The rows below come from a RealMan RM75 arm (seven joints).
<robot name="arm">
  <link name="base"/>
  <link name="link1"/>
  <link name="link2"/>
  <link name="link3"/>
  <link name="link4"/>
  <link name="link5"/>
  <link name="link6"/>
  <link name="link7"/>
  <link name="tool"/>
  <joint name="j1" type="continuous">
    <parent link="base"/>
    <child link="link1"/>
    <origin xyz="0 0 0.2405" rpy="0 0 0"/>
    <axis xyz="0 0 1"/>
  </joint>
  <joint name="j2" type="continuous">
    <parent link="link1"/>
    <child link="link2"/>
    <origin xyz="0 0 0" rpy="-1.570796 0 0"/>
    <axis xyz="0 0 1"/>
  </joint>
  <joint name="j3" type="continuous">
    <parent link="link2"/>
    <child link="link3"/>
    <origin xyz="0 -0.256 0" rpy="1.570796 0 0"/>
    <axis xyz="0 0 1"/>
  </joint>
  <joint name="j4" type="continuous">
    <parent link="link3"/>
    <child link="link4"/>
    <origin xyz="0 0 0" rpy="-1.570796 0 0"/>
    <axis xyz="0 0 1"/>
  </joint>
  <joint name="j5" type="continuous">
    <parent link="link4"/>
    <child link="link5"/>
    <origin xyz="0 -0.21 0" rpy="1.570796 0 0"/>
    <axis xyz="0 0 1"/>
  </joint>
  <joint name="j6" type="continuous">
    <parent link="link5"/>
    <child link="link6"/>
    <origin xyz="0 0 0" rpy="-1.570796 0 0"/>
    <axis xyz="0 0 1"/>
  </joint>
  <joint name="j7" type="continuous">
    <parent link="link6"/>
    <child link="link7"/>
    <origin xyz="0 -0.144 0" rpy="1.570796 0 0"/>
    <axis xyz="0 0 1"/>
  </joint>
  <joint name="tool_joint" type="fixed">
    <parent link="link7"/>
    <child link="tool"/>
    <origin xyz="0 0 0" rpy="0 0 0"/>
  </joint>
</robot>
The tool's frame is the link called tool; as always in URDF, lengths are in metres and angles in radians. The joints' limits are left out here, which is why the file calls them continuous.
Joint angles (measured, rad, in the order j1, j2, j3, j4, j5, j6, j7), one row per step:
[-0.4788, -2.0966, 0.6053, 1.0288, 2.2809, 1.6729, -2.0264]
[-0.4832, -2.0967, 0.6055, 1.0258, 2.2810, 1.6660, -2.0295]
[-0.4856, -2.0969, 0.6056, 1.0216, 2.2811, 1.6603, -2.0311]
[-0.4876, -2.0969, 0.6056, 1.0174, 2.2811, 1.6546, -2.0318]
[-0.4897, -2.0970, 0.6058, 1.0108, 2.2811, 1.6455, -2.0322]
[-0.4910, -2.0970, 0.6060, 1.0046, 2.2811, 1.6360, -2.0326]
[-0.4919, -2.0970, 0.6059, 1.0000, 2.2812, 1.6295, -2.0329]
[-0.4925, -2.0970, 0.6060, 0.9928, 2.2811, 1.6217, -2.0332]
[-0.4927, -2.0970, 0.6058, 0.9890, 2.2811, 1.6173, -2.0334]
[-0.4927, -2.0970, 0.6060, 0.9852, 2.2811, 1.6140, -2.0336]
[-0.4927, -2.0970, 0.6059, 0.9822, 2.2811, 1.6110, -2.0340]
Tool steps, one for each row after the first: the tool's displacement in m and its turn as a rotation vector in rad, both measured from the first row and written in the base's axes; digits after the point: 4 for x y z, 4 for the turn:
[0.0008, 0.0018, -0.0004, 0.0034, -0.0001, 0.0018]
[0.0009, 0.0028, -0.0011, 0.0053, -0.0009, 0.0046]
[0.0008, 0.0037, -0.0016, 0.0075, -0.0014, 0.0069]
[0.0004, 0.0049, -0.0026, 0.0109, -0.0017, 0.0110]
[-0.0002, 0.0059, -0.0035, 0.0150, -0.0016, 0.0157]
[-0.0008, 0.0065, -0.0041, 0.0177, -0.0017, 0.0193]
[-0.0016, 0.0070, -0.0052, 0.0197, -0.0029, 0.0247]
[-0.0021, 0.0073, -0.0057, 0.0212, -0.0035, 0.0280]
[-0.0026, 0.0074, -0.0064, 0.0214, -0.0043, 0.0309]
[-0.0031, 0.0075, -0.0068, 0.0221, -0.0050, 0.0337]

